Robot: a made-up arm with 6 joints.
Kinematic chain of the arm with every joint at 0, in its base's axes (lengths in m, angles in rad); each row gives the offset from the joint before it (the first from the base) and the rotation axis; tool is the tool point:
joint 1: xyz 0 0 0.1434 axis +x
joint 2: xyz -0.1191 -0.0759 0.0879 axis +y
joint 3: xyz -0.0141 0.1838 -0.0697 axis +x
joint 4: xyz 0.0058 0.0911 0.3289 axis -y
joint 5: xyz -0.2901 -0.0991 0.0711 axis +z
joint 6: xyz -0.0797 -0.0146 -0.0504 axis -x
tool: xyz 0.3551 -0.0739 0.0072
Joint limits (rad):
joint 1: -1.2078..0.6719
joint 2: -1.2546..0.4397
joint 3: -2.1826..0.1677
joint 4: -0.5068..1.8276
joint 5: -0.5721..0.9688
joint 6: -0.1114..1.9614
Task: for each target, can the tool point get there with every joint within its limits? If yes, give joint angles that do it. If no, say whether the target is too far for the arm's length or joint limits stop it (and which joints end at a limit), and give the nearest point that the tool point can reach.
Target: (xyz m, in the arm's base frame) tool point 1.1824 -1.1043 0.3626
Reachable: no: too far | nearest point 0.0021 -0.3656 0.3730 | short by 1.392 m
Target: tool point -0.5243 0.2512 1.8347
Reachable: no: too far | nearest point -0.2333 0.1304 0.7480 | short by 1.131 m
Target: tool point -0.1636 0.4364 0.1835
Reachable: yes | joints -0.0805 -0.4272 -1.4769 1.4523 0.1748 0.1292
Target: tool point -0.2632 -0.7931 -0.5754
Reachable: no: joint limits stop it (at a limit: joint 1, joint 3, joint 4, joint 5, joint 6) | nearest point -0.1904 -0.2896 -0.3586 | short by 0.553 m
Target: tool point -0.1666 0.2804 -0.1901
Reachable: yes | joints -0.9938 -0.6029 -1.3655 1.4649 0.3178 0.3175
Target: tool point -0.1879 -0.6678 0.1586
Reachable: no: joint limits stop it (at a limit: joint 1, joint 3, joint 4, joint 5) | nearest point -0.1808 -0.3915 0.3337 | short by 0.327 m
